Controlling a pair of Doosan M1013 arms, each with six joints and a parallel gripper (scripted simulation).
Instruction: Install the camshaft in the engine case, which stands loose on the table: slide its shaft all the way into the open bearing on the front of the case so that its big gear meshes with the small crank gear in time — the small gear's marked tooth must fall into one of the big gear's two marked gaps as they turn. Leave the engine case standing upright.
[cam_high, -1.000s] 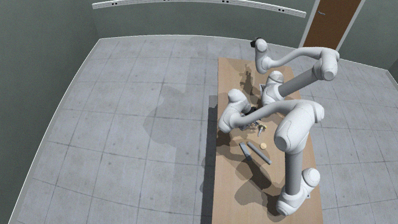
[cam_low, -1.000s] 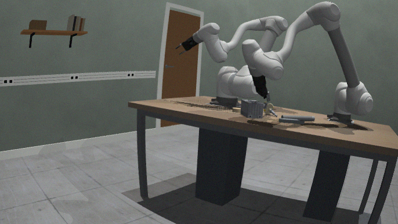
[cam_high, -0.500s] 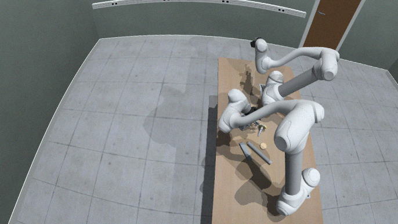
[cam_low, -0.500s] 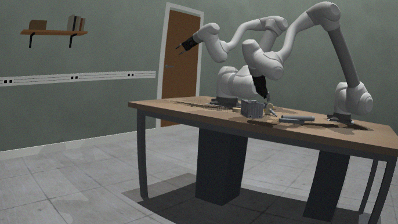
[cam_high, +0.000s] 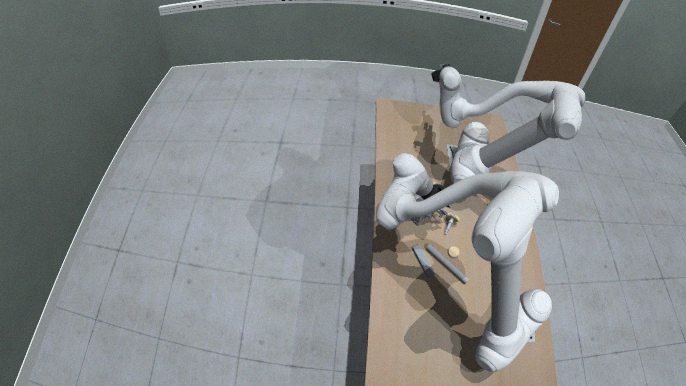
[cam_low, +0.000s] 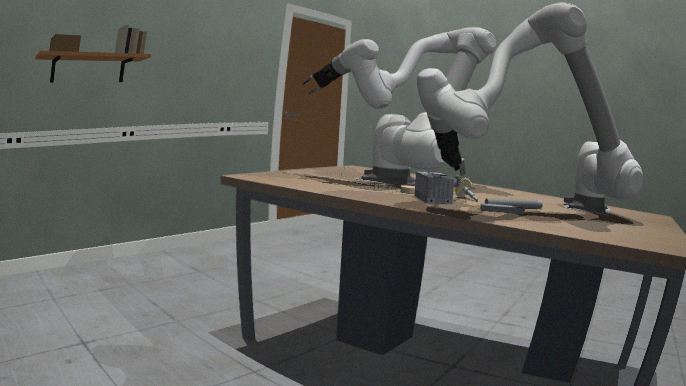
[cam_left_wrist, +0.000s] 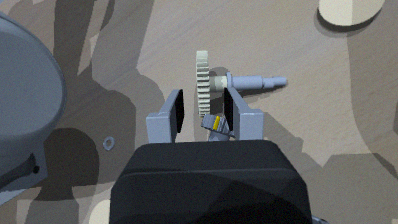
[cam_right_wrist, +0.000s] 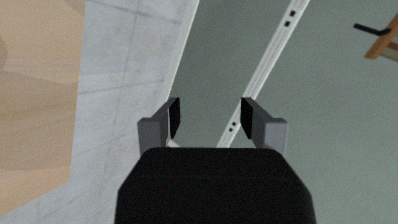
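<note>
Now: left hand 5 cm above the crank gear. From my left hand the other things lie so: pale wooden piece 19 cm to the right, 10 cm below, 1 cm behind; flat grey bar 20 cm to the left, 13 cm ahead, 10 cm below.
</note>
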